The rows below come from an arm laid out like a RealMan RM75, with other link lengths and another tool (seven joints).
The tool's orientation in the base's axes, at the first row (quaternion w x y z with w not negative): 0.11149, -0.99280, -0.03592, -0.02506
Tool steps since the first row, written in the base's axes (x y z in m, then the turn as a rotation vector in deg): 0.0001, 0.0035, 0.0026, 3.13, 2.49, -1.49; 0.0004, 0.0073, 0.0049, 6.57, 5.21, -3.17; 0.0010, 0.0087, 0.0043, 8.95, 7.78, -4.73; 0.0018, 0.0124, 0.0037, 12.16, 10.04, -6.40; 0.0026, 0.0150, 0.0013, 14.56, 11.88, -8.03; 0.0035, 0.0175, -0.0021, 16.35, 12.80, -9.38; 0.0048, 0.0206, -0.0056, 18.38, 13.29, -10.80; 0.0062, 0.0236, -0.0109, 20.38, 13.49, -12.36; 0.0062, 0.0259, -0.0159, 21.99, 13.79, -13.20; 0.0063, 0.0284, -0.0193, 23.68, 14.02, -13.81; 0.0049, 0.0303, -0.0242, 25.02, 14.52, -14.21
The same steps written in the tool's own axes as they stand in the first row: 0.0005, -0.0040, -0.0017, 3.20, -1.85, 2.14; 0.0012, -0.0081, -0.0031, 6.70, -3.87, 4.52; 0.0018, -0.0093, -0.0022, 9.15, -5.84, 6.72; 0.0028, -0.0127, -0.0008, 12.40, -7.42, 8.98; 0.0037, -0.0147, 0.0022, 14.82, -8.67, 11.08; 0.0045, -0.0163, 0.0061, 16.59, -9.13, 12.67; 0.0058, -0.0184, 0.0103, 18.56, -9.14, 14.25; 0.0071, -0.0201, 0.0161, 20.47, -8.84, 15.90; 0.0070, -0.0212, 0.0215, 22.05, -8.82, 16.85; 0.0070, -0.0229, 0.0254, 23.71, -8.78, 17.57; 0.0055, -0.0238, 0.0305, 25.06, -9.08, 18.12
